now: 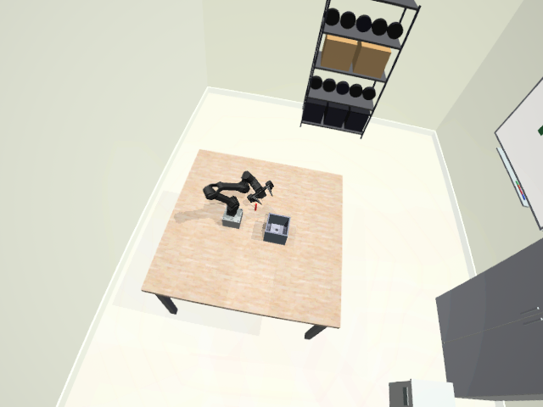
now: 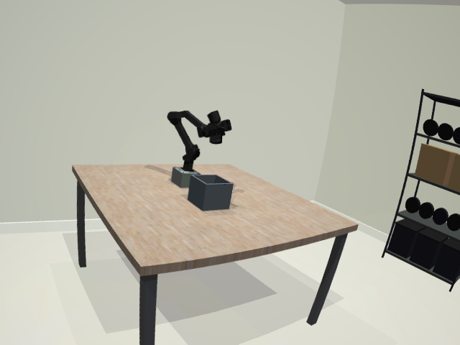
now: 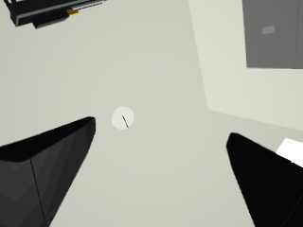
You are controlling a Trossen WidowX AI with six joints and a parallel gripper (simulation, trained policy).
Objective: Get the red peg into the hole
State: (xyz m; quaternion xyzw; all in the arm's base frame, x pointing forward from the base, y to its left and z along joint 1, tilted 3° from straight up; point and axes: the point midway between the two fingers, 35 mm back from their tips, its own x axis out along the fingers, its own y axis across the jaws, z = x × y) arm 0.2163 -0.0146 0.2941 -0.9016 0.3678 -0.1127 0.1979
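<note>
My gripper tip is now 34 cm above the red peg, 16 cm to the right of it and 10 cm past it. From my gripper tip the other things lie so: pale plate (33 cm below, 10 cm ahead).
</note>
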